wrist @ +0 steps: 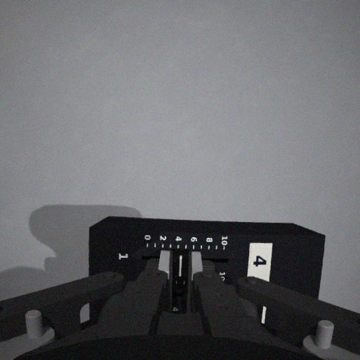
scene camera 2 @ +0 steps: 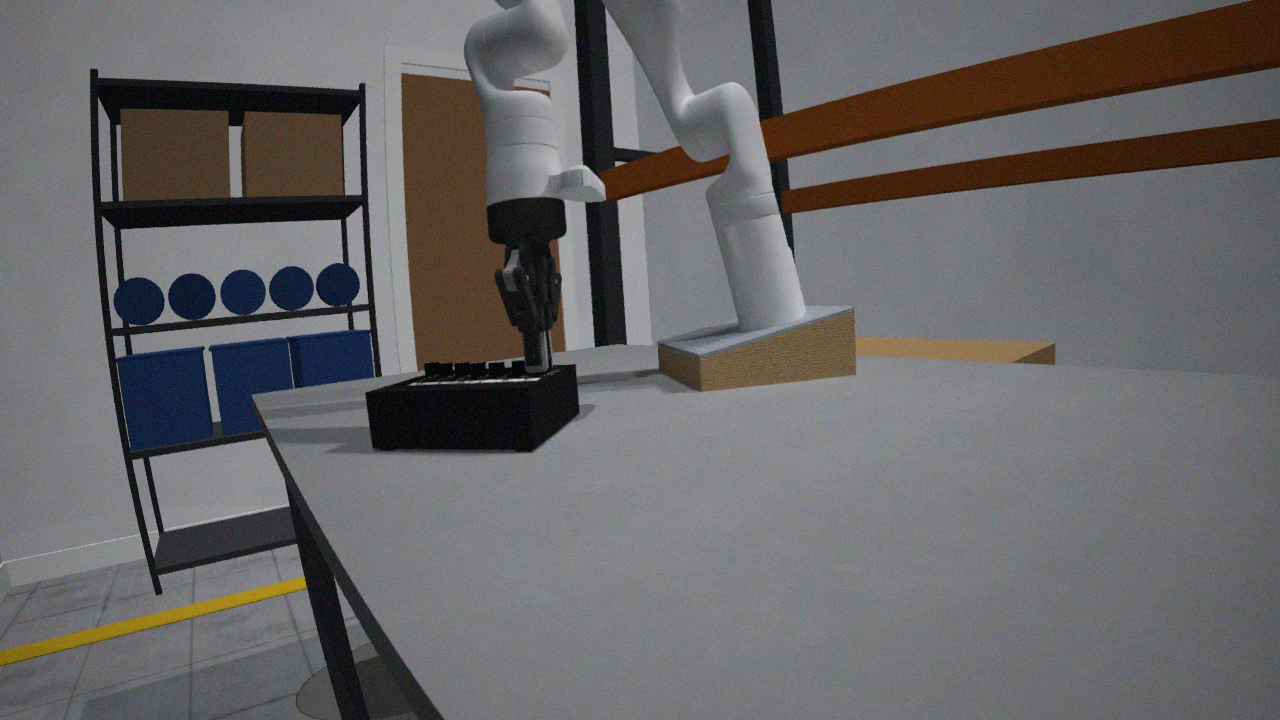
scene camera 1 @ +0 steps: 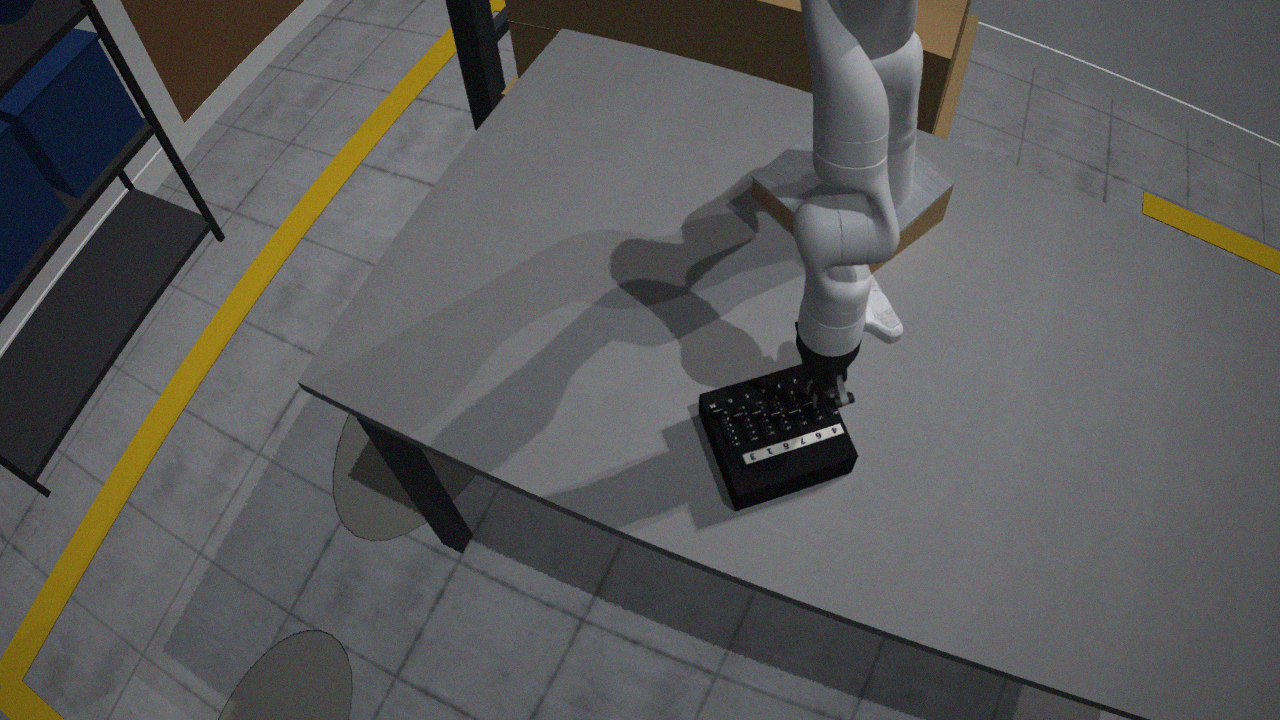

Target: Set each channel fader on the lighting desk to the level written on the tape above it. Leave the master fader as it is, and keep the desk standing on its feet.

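Seen in the pictures: gripper, fingertip midpoint: [scene camera 2: 539, 371] [scene camera 1: 817, 399]; arm's base at its link origin: [scene camera 2: 772, 322].
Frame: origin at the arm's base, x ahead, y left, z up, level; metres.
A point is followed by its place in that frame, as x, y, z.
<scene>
The black lighting desk [scene camera 1: 799, 476] @[0.483, -0.029, -0.021] [scene camera 2: 452, 420] @[0.478, -0.023, -0.045] [wrist: 297, 265] stands level on the table. Its white tape [scene camera 1: 793, 445] @[0.445, -0.046, -0.018] [wrist: 260, 248] reads, upside down in scene camera 1, from left to right 3, 1, 5, 7, 6, 4. My gripper [scene camera 1: 828, 404] @[0.375, -0.031, -0.017] [scene camera 2: 537, 367] @[0.375, -0.031, -0.017] [wrist: 179, 266] points down at the desk's channel 1 end and is shut on the channel 1 fader cap [wrist: 180, 267]. The cap's white line is near the 4 mark, and the tape there reads 4. In the wrist view the fingers hide most other faders; in scene camera 1 their levels are too small to read.
The desk stands on the grey table [scene camera 1: 1029, 465] @[0.364, 0.290, -0.073] [scene camera 2: 805, 537] @[0.467, 0.299, -0.073], near its front edge. The arm's wooden base block [scene camera 1: 921, 223] @[0.028, 0.071, -0.032] [scene camera 2: 778, 353] @[0.064, 0.045, -0.035] is behind the desk. A shelf rack [scene camera 2: 366, 232] with blue bins stands beyond the table.
</scene>
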